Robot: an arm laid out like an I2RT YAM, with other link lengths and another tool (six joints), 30 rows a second.
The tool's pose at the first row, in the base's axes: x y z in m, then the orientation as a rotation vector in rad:
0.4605 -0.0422 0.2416 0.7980 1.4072 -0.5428
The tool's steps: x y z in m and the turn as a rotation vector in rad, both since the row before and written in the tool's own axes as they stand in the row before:
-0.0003 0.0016 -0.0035 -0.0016 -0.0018 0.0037
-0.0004 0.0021 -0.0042 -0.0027 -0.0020 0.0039
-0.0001 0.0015 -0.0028 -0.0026 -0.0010 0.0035
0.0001 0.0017 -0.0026 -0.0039 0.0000 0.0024
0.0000 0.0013 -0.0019 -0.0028 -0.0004 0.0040
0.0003 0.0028 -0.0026 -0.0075 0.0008 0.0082
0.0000 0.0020 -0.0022 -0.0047 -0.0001 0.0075
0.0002 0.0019 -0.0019 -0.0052 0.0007 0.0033
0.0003 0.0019 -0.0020 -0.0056 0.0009 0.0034
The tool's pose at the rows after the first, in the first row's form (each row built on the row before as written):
0.4594 -0.0386 0.2422 0.7985 1.4041 -0.5394
0.4582 -0.0341 0.2430 0.7982 1.4009 -0.5351
0.4575 -0.0310 0.2434 0.7981 1.3988 -0.5308
0.4571 -0.0279 0.2436 0.7966 1.3983 -0.5261
0.4568 -0.0256 0.2439 0.7969 1.3965 -0.5211
0.4572 -0.0218 0.2442 0.7966 1.3947 -0.5090
0.4572 -0.0189 0.2446 0.7977 1.3919 -0.4998
0.4574 -0.0162 0.2448 0.7959 1.3918 -0.4932
0.4575 -0.0134 0.2449 0.7939 1.3919 -0.4862

